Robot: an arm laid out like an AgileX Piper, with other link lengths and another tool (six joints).
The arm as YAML. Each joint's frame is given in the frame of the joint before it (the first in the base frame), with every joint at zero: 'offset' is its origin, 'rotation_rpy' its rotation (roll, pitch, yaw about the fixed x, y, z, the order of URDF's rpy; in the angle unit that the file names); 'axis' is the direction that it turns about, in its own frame. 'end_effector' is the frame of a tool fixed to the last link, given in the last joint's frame.
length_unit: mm
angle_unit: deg
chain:
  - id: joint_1
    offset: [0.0, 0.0, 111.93]
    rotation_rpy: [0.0, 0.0, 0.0]
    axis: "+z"
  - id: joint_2
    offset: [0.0, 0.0, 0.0]
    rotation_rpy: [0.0, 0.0, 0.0]
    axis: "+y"
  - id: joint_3
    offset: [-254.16, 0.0, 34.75]
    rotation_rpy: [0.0, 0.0, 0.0]
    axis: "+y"
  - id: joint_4
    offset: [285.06, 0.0, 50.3]
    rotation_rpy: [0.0, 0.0, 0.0]
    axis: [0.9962, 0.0, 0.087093]
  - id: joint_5
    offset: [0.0, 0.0, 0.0]
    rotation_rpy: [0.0, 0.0, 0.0]
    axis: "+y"
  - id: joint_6
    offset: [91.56, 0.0, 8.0]
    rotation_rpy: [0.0, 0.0, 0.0]
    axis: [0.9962, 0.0, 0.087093]
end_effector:
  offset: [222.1, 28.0, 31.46]
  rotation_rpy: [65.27, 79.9, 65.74]
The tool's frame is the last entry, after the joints.
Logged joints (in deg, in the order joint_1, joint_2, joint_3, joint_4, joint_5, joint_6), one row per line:
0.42, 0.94, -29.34, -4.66, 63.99, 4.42
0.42, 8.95, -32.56, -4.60, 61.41, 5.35
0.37, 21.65, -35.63, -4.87, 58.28, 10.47
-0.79, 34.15, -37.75, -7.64, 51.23, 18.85
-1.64, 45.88, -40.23, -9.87, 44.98, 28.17
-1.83, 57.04, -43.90, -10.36, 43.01, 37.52
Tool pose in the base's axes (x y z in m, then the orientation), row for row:
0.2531, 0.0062, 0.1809, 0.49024, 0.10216, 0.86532, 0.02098
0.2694, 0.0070, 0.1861, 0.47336, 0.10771, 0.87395, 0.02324
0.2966, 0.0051, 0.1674, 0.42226, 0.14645, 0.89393, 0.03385
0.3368, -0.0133, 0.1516, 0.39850, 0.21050, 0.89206, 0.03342
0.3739, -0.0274, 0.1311, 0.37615, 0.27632, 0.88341, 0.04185
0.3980, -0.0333, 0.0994, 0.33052, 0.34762, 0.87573, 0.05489
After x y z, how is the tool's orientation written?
As a quaternion, w x y z.
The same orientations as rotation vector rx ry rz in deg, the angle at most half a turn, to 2 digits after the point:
14.22, 120.42, 2.92
15.10, 122.52, 3.26
21.01, 128.25, 4.86
30.53, 129.39, 4.85
40.50, 129.48, 6.13
52.08, 131.20, 8.22

